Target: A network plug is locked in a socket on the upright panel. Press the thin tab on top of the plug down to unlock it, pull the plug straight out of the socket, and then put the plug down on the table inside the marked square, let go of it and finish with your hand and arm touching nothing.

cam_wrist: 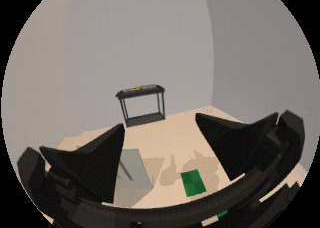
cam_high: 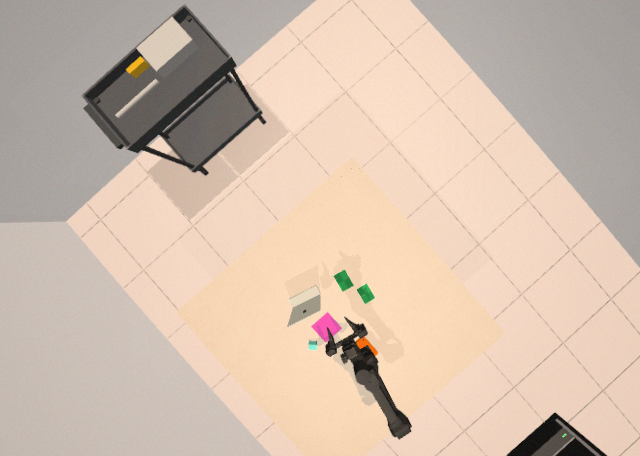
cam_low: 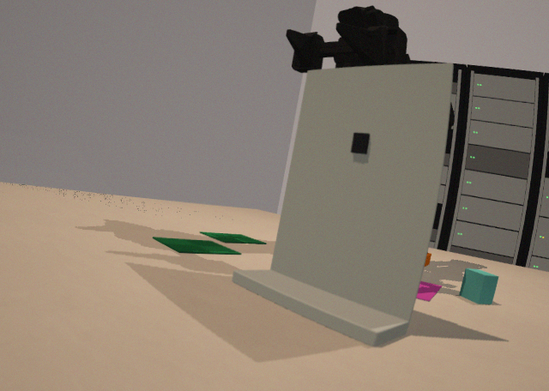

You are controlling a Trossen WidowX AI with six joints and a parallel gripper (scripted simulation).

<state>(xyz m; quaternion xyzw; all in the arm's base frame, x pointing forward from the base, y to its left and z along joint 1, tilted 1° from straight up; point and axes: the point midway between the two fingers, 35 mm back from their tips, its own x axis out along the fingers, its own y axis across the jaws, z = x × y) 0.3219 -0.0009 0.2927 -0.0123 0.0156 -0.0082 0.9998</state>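
My gripper tip is now 60 mm short of the grey upright panel, 130 mm to the right of it and 210 mm above it. The rest, counted from my gripper tip: magenta marked square (140 mm behind, 120 mm to the left, 310 mm below).
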